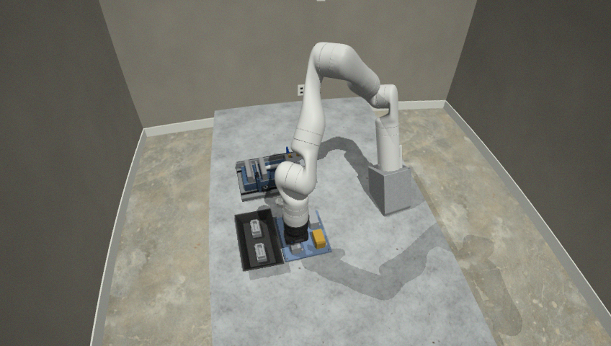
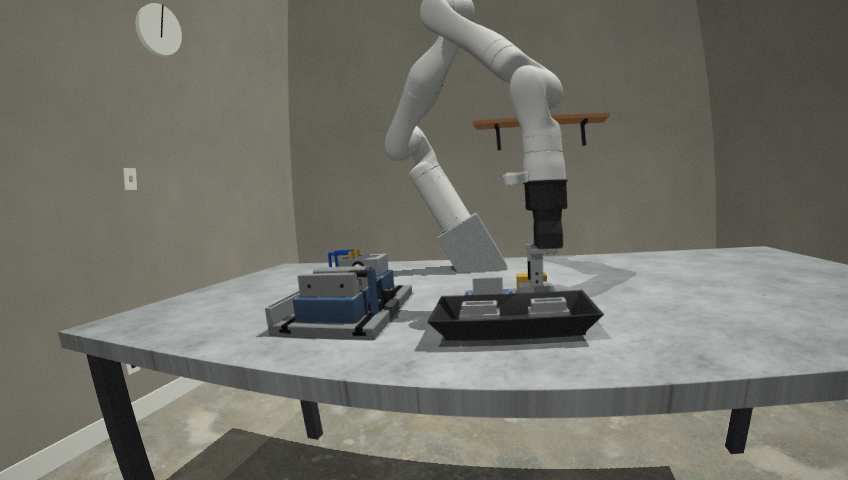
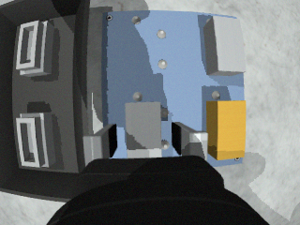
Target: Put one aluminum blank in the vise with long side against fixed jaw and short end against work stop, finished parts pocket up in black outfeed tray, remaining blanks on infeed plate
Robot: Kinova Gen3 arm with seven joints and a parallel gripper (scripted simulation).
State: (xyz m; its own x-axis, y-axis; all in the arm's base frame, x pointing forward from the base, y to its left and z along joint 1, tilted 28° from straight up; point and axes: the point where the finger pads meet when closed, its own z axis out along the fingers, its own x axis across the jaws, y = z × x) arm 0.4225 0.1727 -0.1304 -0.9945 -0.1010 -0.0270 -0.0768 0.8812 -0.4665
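Now: the yellow brass blank 90 mm behind my hand, 10 mm to the right of it and 40 mm below it. Round my hand: vise: 40 mm ahead, 350 mm to the right, 20 mm below.
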